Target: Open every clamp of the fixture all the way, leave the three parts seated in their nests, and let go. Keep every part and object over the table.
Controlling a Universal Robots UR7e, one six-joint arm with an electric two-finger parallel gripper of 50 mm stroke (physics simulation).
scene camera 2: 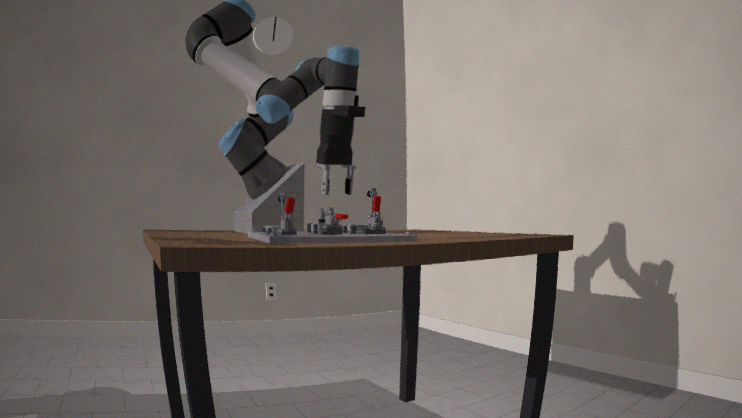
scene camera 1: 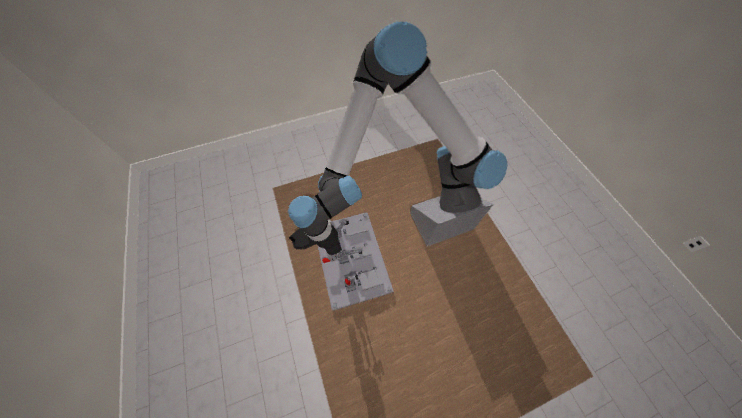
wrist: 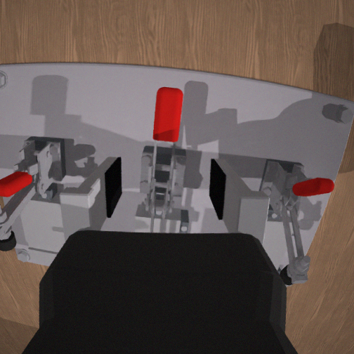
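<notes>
The grey fixture plate carries three toggle clamps with red handles. The middle clamp's handle lies flat, pointing outward, with its arm down. The two outer clamps' handles stand upright, at the left and at the right, with their arms raised. Pale flat parts lie beside the clamps; one part shows at the plate's near end. My gripper is open and empty, above the middle clamp. Its body hides much of the parts in the wrist view.
The plate lies on the wooden table. The two raised outer clamps stand on either side of the gripper. The robot's grey base block stands on the table behind the fixture.
</notes>
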